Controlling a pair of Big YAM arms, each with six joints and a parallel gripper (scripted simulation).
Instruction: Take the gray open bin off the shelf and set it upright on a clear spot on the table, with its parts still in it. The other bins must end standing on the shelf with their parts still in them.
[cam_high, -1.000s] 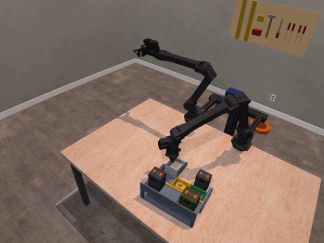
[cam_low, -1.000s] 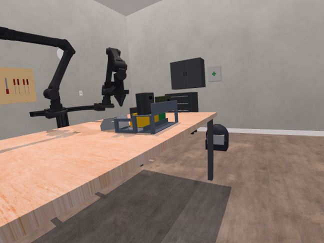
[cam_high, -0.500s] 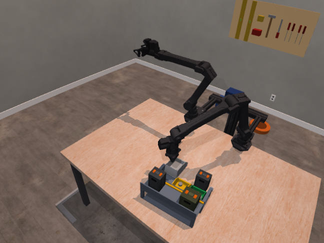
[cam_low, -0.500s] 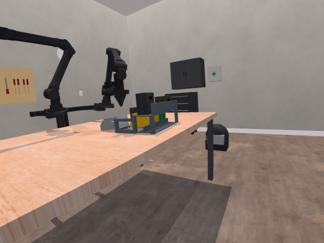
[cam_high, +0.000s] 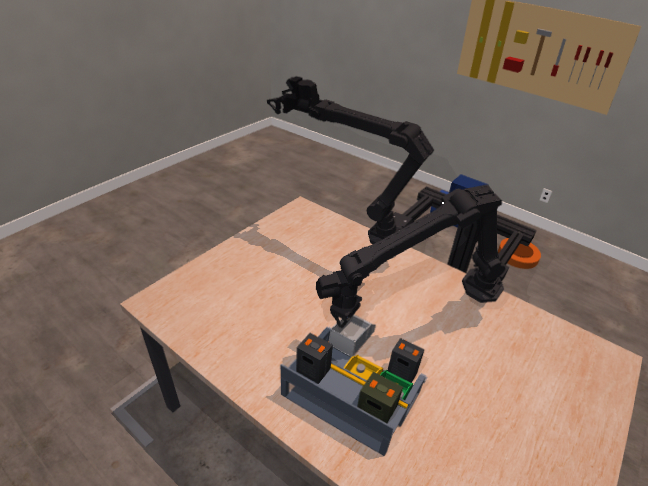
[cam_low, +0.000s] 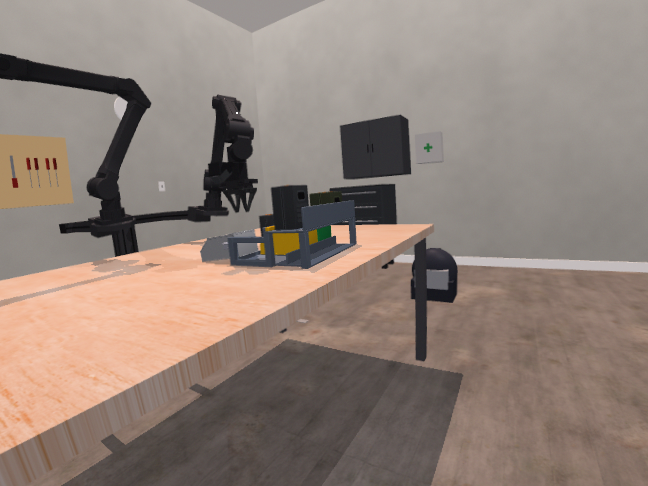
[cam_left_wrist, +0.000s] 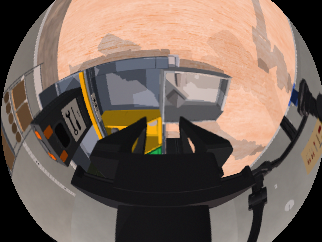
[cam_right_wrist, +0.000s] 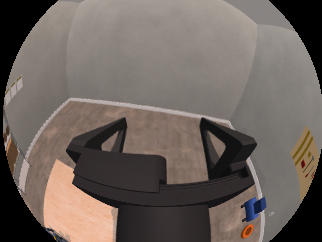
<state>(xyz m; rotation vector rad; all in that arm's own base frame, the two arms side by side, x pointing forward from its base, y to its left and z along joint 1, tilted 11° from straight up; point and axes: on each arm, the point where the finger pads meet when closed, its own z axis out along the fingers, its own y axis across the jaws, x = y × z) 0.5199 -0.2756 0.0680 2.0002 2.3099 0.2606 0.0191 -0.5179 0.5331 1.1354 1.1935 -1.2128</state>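
Right now my left hand is 80 mm past the gray open bin, 10 mm to the left of it and 120 mm above it. The rest, counted from my left hand: yellow bin 70 mm ahead, 130 mm to the left, 120 mm below; gray shelf 100 mm ahead, 140 mm to the left, 100 mm below; green bin 50 mm ahead, 240 mm to the left, 120 mm below.
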